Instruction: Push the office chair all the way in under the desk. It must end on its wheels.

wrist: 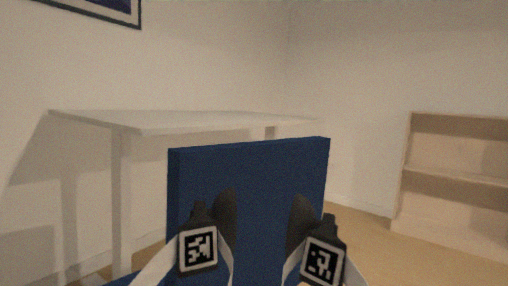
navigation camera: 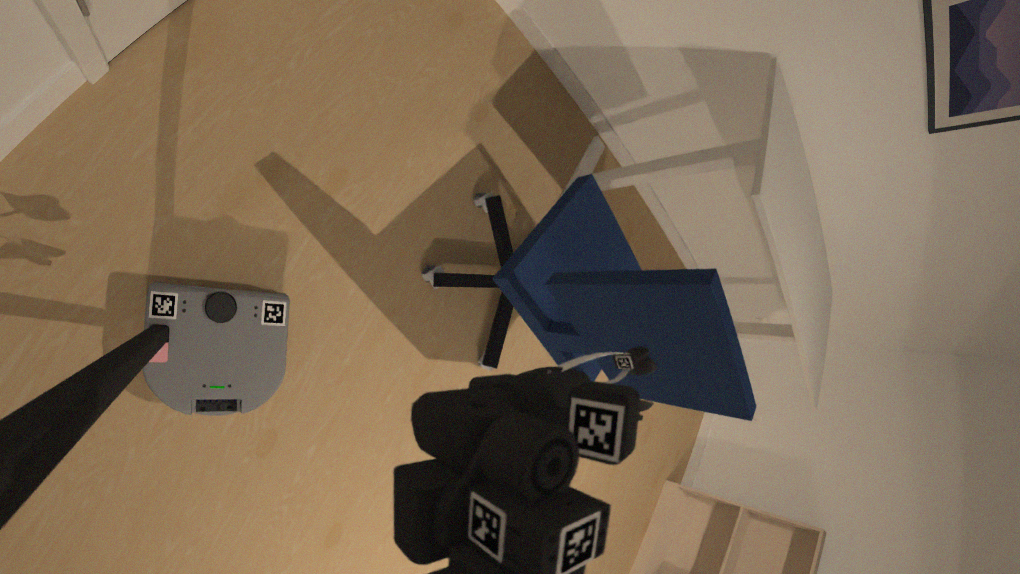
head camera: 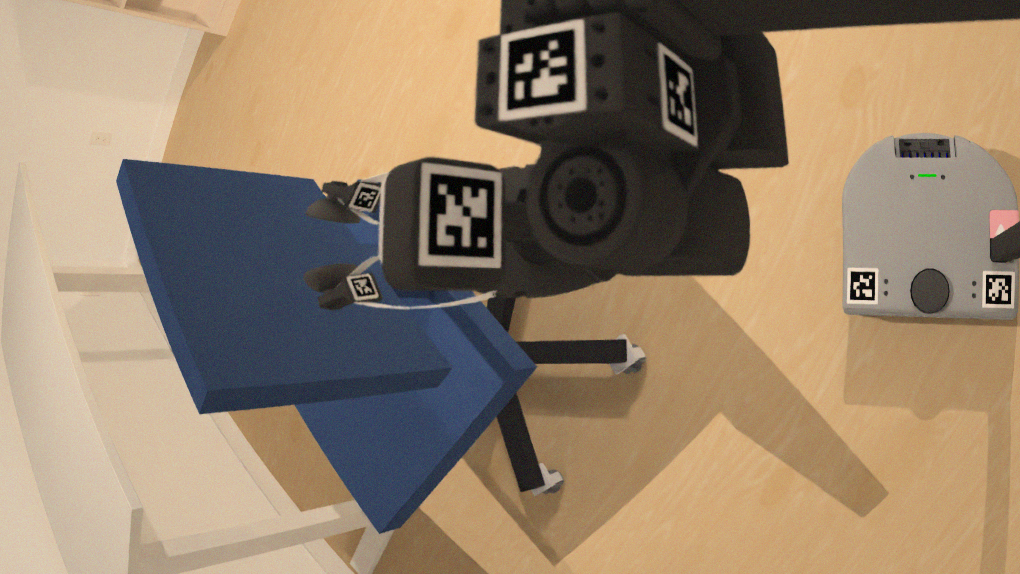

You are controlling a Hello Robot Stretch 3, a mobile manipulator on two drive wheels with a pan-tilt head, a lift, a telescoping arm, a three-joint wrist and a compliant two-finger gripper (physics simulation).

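Pixels of known places: gripper, fingertip midpoint: (navigation camera: 645, 382) (head camera: 316, 246); robot's base, link origin: (navigation camera: 220, 305) (head camera: 927, 288).
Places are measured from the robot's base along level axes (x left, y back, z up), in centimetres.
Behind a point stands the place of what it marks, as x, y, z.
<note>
The blue office chair stands upright at an angle to the desk. Its backrest (head camera: 249, 299) @(-74.3, -3.4, 85.9) (navigation camera: 663, 321) @(-71.7, -5.6, 85.4) (wrist: 260, 170) overlaps the desk's near edge in the head view. Its seat (head camera: 399, 456) @(-86.9, -31.8, 47.0) (navigation camera: 584, 221) @(-91.0, -33.9, 47.0) and black wheeled legs (head camera: 577, 351) @(-73.3, -14.1, 10.7) (navigation camera: 463, 279) @(-73.4, -14.7, 10.7) show on the room side; the other legs are hidden. The white desk (head camera: 64, 399) @(-152.0, -29.0, 95.0) (navigation camera: 802, 235) @(-168.7, -41.6, 95.0) (wrist: 200, 120) stands by the wall beyond the chair. My gripper (head camera: 326, 246) @(-42.1, 1.7, 99.4) (navigation camera: 644, 384) @(-42.1, 1.7, 99.4) (wrist: 263, 212) @(-42.1, 1.7, 99.4) is open at the backrest's rear face, with nothing seen between the fingers. I cannot tell whether the fingertips touch it.
My grey base (head camera: 927, 228) @(-0.5, 10.0, 16.0) (navigation camera: 213, 349) @(1.1, 9.8, 16.0) stands on the floor behind the chair. A wooden bookshelf (navigation camera: 783, 519) @(-260.7, 110.1, 83.0) (wrist: 460, 116) stands along the wall to one side of the desk. A framed picture (navigation camera: 987, 57) @(-163.6, -96.0, 158.6) (wrist: 112, 10) hangs on the wall above the desk.
</note>
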